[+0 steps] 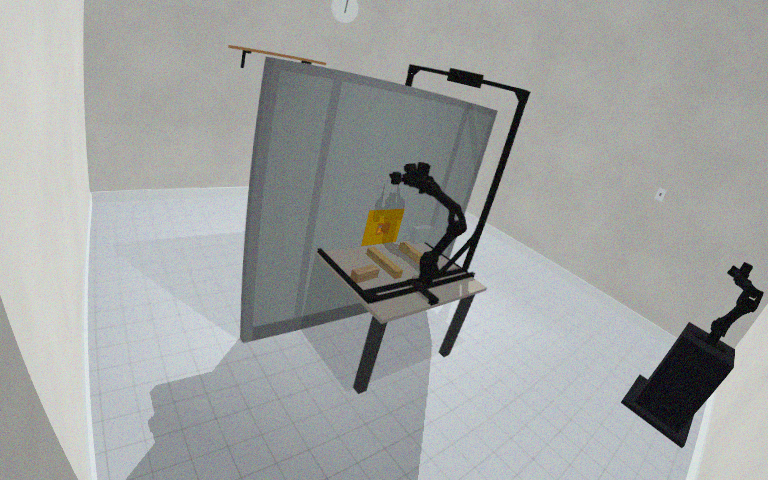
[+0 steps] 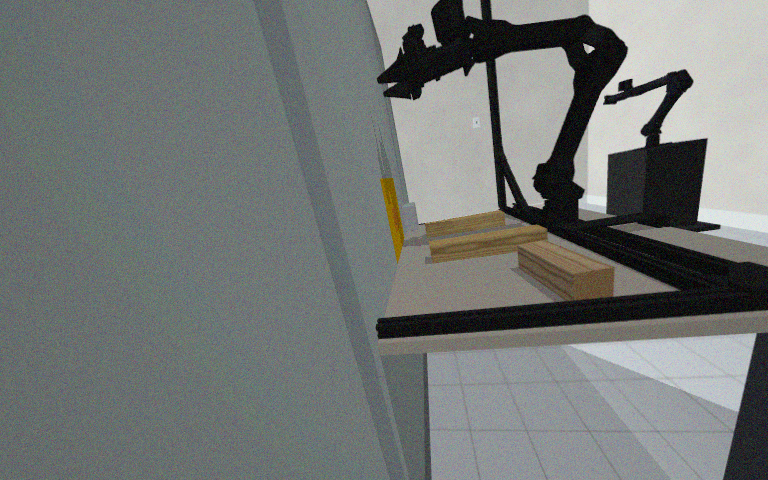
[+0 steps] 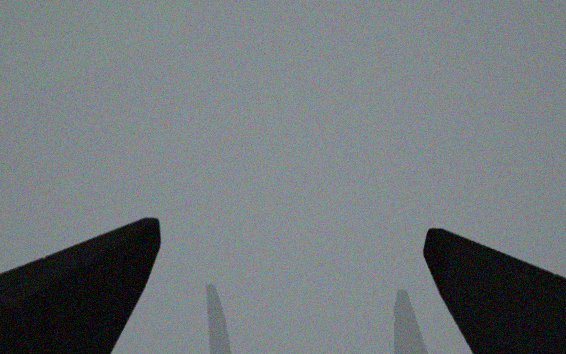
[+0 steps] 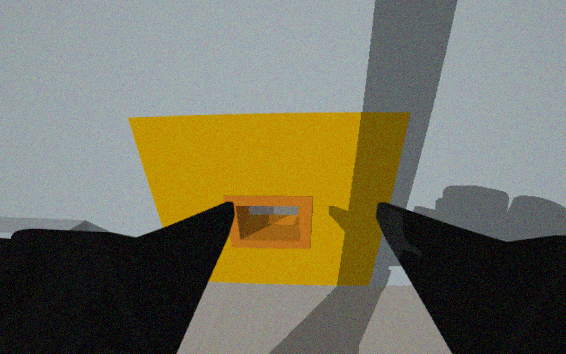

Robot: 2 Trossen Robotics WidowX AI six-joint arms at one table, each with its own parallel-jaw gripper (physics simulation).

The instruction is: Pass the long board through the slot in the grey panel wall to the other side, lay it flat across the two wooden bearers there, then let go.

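Places are measured from the left arm's base along level axes (x ahead, y left, z up), in millimetres.
Pixels of known places: left gripper, fingertip midpoint: [image 2: 380, 88] [image 3: 294, 235]; right gripper, fingertip midpoint: [image 4: 304, 209]; left arm's base at its link origin: [image 1: 424, 281] [image 2: 561, 221].
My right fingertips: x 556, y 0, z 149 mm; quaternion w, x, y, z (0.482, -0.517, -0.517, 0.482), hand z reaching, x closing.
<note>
Ahead of a thing's pixels: the offset from my right fingertips to its top centre. "*": to the spot under its first point.
The grey panel wall [image 1: 294, 147] [image 2: 169, 226] [image 3: 280, 100] [image 4: 250, 50] carries a yellow plate [image 1: 370, 233] [image 2: 391, 215] [image 4: 260, 150]. An orange slot frame @(34 mm right, 98 mm back, 89 mm down) [image 4: 272, 244] is in the plate, and no board shows in it. One wooden bearer @(101 mm left, 338 mm back, 124 mm down) [image 1: 384, 263] [image 2: 487, 244] and another wooden bearer @(141 mm right, 332 mm back, 124 mm down) [image 1: 410, 251] [image 2: 464, 224] lie apart on the table. The long board cannot be made out for certain. My left gripper [image 1: 391, 178] [image 2: 381, 86] [image 3: 294, 235] is open and empty, close to the wall above the plate. My right gripper [image 4: 304, 209] is open and empty, facing the slot.
A shorter wooden block @(271 mm left, 406 mm back, 121 mm down) [image 1: 364, 273] [image 2: 566, 271] lies crosswise near the table's black side rail @(* 378 mm left, 371 mm back, 153 mm down) [image 1: 342, 274] [image 2: 509, 314]. A tall black frame [image 1: 498, 175] [image 2: 494, 113] rises behind the arm. Another arm stands on a black pedestal [image 1: 679, 373] [image 2: 673, 181].
</note>
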